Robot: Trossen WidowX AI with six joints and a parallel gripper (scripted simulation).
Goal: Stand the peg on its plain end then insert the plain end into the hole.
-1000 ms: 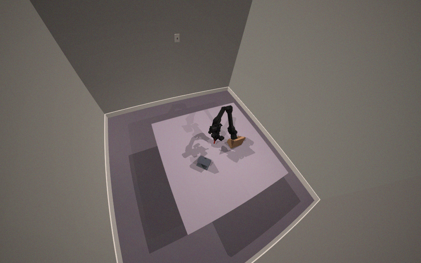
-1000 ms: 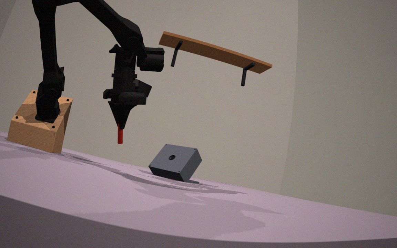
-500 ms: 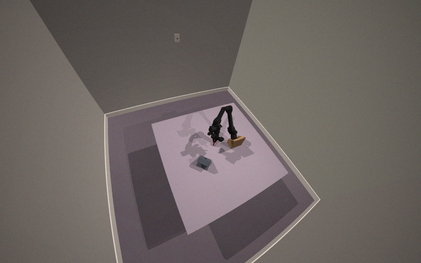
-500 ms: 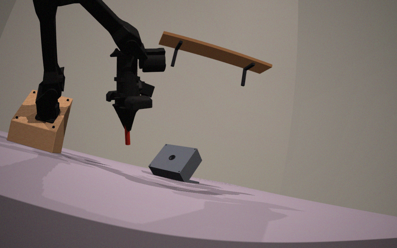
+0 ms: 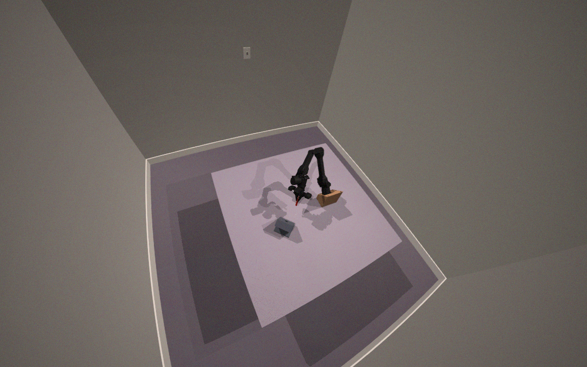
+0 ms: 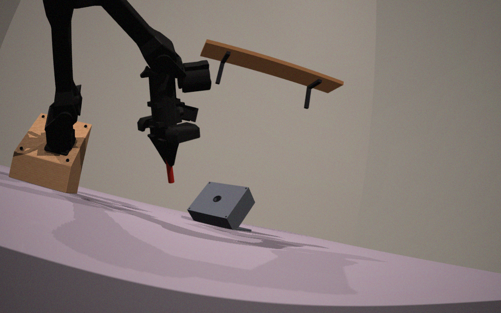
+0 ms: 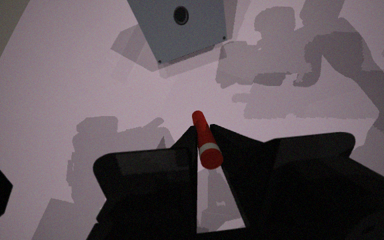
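The grey sloped panel lies 150 mm ahead of my gripper tip, 130 mm to the left of it and 60 mm below it. From my gripper tip the other things lie so: red peg 10 mm behind, 10 mm to the right, 10 mm above.
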